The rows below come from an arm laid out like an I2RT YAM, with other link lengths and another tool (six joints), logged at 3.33 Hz.
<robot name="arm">
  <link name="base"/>
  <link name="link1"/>
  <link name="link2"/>
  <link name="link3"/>
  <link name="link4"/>
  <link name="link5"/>
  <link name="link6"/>
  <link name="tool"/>
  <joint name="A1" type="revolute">
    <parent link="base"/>
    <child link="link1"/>
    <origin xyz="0 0 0.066"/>
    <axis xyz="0 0 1"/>
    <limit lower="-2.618" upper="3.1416"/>
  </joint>
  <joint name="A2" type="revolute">
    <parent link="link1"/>
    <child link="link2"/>
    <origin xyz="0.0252 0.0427 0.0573"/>
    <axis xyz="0 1 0"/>
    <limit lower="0" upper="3.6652"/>
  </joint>
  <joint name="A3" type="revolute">
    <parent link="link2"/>
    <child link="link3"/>
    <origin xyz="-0.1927 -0.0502 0"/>
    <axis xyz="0 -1 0"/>
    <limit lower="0" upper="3.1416"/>
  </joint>
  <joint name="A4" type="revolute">
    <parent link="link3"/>
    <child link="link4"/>
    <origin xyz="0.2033 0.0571 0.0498"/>
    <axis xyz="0 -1 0"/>
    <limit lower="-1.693" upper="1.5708"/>
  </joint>
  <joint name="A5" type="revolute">
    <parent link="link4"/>
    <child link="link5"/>
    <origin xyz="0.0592 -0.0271 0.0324"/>
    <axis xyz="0 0 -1"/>
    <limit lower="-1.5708" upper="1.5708"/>
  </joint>
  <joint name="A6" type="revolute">
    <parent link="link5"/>
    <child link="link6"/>
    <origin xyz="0.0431 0 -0.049"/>
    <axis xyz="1 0 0"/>
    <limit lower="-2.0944" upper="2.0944"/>
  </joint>
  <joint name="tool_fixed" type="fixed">
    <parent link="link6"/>
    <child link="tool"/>
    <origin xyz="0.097 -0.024 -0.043" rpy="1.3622 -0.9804 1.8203"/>
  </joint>
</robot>
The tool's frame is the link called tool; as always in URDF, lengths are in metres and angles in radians.
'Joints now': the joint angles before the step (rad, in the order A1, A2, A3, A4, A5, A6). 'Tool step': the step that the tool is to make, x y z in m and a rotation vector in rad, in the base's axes. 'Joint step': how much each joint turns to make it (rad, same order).
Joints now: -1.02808 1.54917 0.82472 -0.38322 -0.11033 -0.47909
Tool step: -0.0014 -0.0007 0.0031 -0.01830 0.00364 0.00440
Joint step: 0.00010 -0.02115 -0.00941 0.00103 0.00927 -0.00957
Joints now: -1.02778 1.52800 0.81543 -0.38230 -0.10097 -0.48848
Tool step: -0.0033 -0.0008 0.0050 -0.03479 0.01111 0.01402
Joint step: -0.00017 -0.04030 -0.02234 0.00374 0.01766 -0.02550
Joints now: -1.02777 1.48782 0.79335 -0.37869 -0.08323 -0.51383
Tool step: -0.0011 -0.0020 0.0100 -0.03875 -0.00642 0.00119
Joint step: -0.00021 -0.05158 -0.00772 -0.00801 0.01194 -0.00840
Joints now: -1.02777 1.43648 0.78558 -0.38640 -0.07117 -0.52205
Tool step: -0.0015 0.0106 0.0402 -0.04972 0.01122 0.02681
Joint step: 0.03902 -0.16065 0.05507 -0.18009 0.03706 -0.00848
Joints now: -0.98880 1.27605 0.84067 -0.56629 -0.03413 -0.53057
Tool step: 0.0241 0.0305 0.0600 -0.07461 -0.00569 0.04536
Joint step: 0.22166 -0.10777 0.18321 -0.23376 0.13512 0.12122
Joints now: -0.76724 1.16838 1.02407 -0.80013 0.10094 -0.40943
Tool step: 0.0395 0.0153 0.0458 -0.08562 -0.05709 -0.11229
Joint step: 0.24122 0.14114 0.28145 -0.10121 0.24127 0.26744
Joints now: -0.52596 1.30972 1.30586 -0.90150 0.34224 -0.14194
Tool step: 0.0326 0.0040 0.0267 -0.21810 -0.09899 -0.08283
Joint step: 0.18003 0.06181 0.05344 0.14400 0.29135 0.10145
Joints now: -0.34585 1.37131 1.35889 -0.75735 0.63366 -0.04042
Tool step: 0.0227 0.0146 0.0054 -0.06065 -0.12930 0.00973
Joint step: 0.09839 -0.00811 -0.03811 0.13733 0.07998 0.05476
